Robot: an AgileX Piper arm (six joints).
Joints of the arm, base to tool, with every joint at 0 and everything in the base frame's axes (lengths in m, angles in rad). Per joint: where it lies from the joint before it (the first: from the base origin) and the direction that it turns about. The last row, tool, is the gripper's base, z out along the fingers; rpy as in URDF.
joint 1: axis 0 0 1 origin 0.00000 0.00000 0.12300
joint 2: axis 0 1 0 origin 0.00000 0.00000 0.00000
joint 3: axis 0 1 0 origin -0.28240 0.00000 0.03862
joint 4: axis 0.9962 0 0.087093 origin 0.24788 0.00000 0.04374
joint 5: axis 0 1 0 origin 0.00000 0.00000 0.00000
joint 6: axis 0.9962 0 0.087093 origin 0.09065 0.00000 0.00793
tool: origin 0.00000 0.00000 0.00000 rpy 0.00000 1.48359 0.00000
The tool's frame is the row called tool.
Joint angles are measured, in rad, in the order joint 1, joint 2, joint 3, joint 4, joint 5, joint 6. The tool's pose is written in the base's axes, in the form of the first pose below.
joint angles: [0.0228 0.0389 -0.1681 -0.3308 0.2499 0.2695]
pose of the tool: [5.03, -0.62, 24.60, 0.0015, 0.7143, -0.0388, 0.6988]
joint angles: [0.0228 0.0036 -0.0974 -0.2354 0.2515 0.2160]
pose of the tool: [5.12, -0.41, 22.36, 0.0071, 0.7292, -0.0176, 0.6840]
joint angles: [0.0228 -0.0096 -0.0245 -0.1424 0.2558 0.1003]
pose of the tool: [5.37, -0.20, 19.91, -0.0109, 0.7521, -0.0184, 0.6587]
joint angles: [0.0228 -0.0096 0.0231 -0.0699 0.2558 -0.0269]
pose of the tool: [5.52, -0.03, 18.29, -0.0394, 0.7673, -0.0297, 0.6394]
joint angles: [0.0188 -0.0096 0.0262 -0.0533 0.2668 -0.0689]
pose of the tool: [5.51, -0.02, 18.08, -0.0493, 0.7713, -0.0376, 0.6335]
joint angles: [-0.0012 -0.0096 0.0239 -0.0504 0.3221 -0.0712]
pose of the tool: [5.39, -0.15, 17.67, -0.0416, 0.7883, -0.0432, 0.6124]
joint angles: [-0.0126 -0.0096 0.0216 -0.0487 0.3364 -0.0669]
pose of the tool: [5.35, -0.21, 17.62, -0.0349, 0.7923, -0.0445, 0.6075]
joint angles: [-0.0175 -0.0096 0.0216 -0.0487 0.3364 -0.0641]
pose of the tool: [5.35, -0.24, 17.62, -0.0318, 0.7924, -0.0452, 0.6075]
